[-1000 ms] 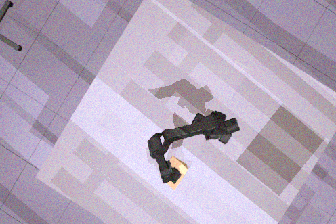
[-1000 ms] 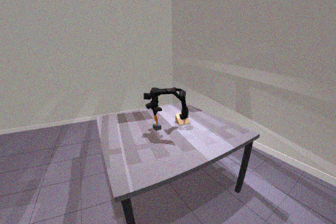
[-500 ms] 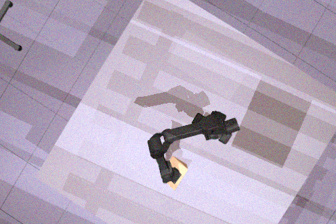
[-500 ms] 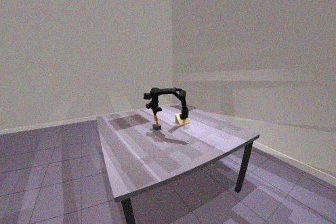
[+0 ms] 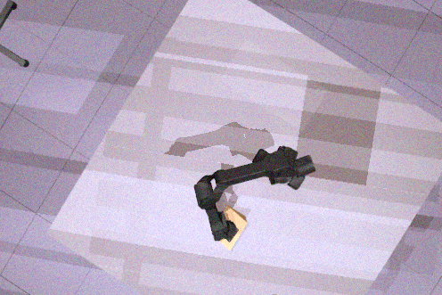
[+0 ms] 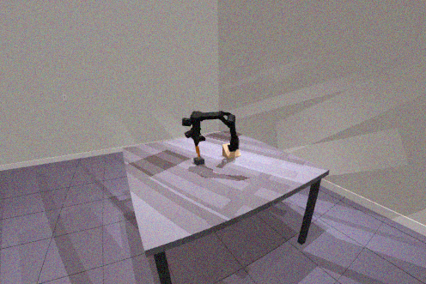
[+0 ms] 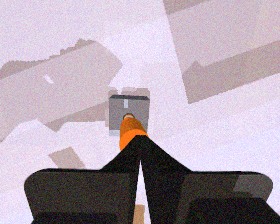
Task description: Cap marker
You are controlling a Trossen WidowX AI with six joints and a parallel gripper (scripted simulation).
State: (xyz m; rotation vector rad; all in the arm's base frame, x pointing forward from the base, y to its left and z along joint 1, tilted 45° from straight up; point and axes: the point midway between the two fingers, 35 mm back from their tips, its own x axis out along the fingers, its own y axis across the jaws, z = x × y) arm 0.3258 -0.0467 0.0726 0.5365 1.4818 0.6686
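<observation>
The orange cap lies 20 mm below my gripper tip, 10 mm to the left of it and 10 mm behind it. Also, from my gripper tip: grey holder block: 120 mm below, 10 mm to the left, 10 mm behind.
</observation>
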